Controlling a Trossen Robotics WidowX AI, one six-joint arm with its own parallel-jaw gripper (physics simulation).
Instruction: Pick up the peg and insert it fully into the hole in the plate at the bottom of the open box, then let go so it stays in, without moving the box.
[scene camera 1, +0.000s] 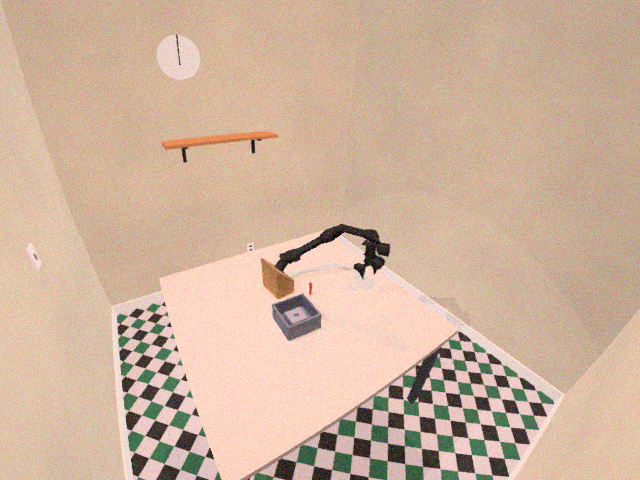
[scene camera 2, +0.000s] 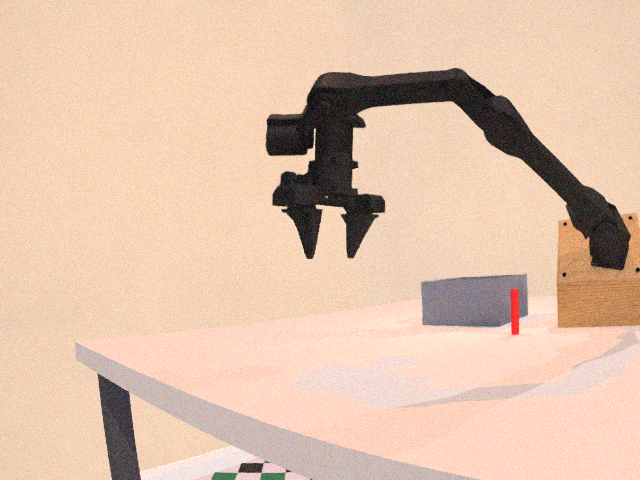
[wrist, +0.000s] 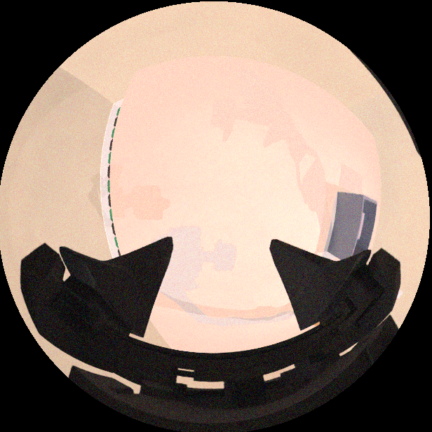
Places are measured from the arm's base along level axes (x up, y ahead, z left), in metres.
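Pixels of known places: gripper, fingertip midpoint: (scene camera 1: 368, 276) (scene camera 2: 331, 258); arm's base, link origin: (scene camera 1: 278, 268) (scene camera 2: 610, 255).
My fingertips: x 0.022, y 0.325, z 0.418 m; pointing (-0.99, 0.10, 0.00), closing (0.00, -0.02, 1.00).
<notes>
For each thing: its top centre in the pictures, then the offset to it from my fingertips.
- red peg, top centre: (scene camera 2: 514, 289) (scene camera 1: 310, 283) dx -0.070, dy -0.171, dz -0.282 m
- grey open box, top centre: (scene camera 2: 476, 277) (scene camera 1: 296, 309) dx -0.052, dy -0.002, dz -0.457 m
- pale plate, top centre: (scene camera 1: 296, 314) dx -0.089, dy -0.002, dz -0.457 m
The red peg (scene camera 1: 310, 288) (scene camera 2: 514, 312) stands upright on the table between the box and the arm; it does not show in the wrist view. The grey open box (scene camera 1: 305, 328) (scene camera 2: 465, 303) (wrist: 345, 222) stands beside it, and in the wrist view it is at the right edge, partly behind a finger. A pale plate (scene camera 1: 290, 311) with a small dark hole lies in its bottom. My gripper (scene camera 1: 366, 274) (scene camera 2: 330, 257) (wrist: 223, 244) is open and empty, points down and hangs well above the table, away from the peg and the box.
A wooden board (scene camera 1: 277, 280) (scene camera 2: 594, 304) stands upright on the table (scene camera 1: 248, 392) (scene camera 2: 217, 413) near the arm's base, close to the peg and box. An orange wall shelf (scene camera 1: 222, 140) hangs far behind.
</notes>
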